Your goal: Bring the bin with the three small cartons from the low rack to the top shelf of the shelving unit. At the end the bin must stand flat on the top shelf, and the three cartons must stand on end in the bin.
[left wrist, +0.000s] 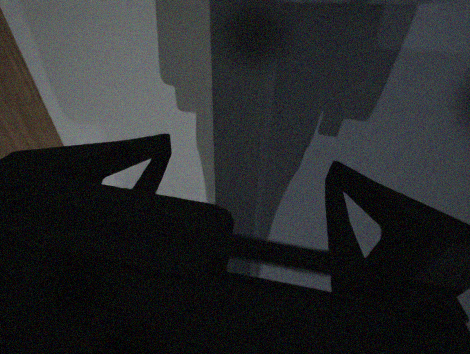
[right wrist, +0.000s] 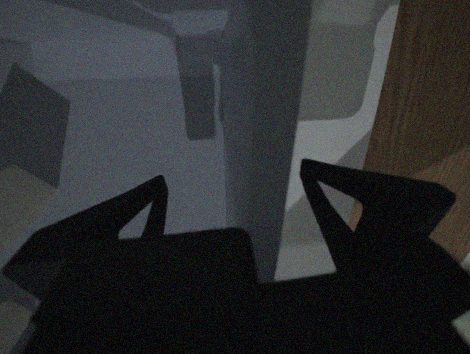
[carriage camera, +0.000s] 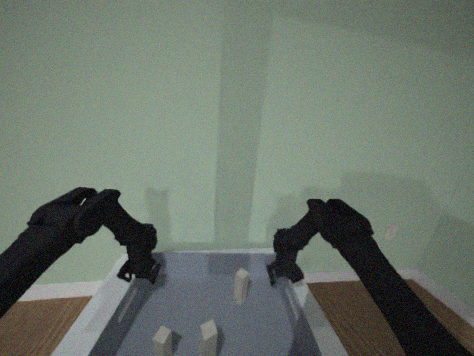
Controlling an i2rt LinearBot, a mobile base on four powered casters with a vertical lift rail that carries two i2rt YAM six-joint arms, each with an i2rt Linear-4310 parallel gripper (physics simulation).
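Places are measured from the left arm's base along level axes (x ahead, y left, z up), in metres.
Where they show: left gripper, fingertip midpoint: (carriage camera: 142,282); right gripper, fingertip midpoint: (right wrist: 233,174) (carriage camera: 281,283).
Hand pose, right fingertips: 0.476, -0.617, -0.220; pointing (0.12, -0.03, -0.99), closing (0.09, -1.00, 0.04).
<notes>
Things, the pixels of their top centre, and the offset from my right fingertips, as dx, dy, dz. "spot": a spot on its surface instead. Level surfaces: height alone.
- blue-grey bin, middle of its top: (carriage camera: 214,294) -0.104, +0.290, +0.070
- carton, surface spot: (carriage camera: 241,287) spot: -0.053, +0.187, +0.040
- Brown wooden floor, its level: dz -0.355
The blue-grey bin (carriage camera: 190,295) (left wrist: 240,125) (right wrist: 270,125) sits on the white low rack (carriage camera: 95,315) (left wrist: 115,60) (right wrist: 320,140). Three pale cartons stand on end in it: one carton (carriage camera: 241,287) toward the far right, one carton (carriage camera: 162,342) near left, one carton (carriage camera: 208,338) near the middle. Parts of two cartons show at the left edge of the right wrist view. My left gripper (carriage camera: 141,276) (left wrist: 248,156) is open at the bin's left side wall, a finger on either side. My right gripper (carriage camera: 286,279) (right wrist: 233,174) is open in the same way at the right side wall. Contact with the walls cannot be told.
A pale green wall (carriage camera: 320,125) rises behind the rack, with a white skirting board (carriage camera: 345,275) at its foot. Brown wooden floor (carriage camera: 55,320) (left wrist: 20,95) (right wrist: 425,90) lies on both sides of the rack. The shelving unit does not show in these views.
</notes>
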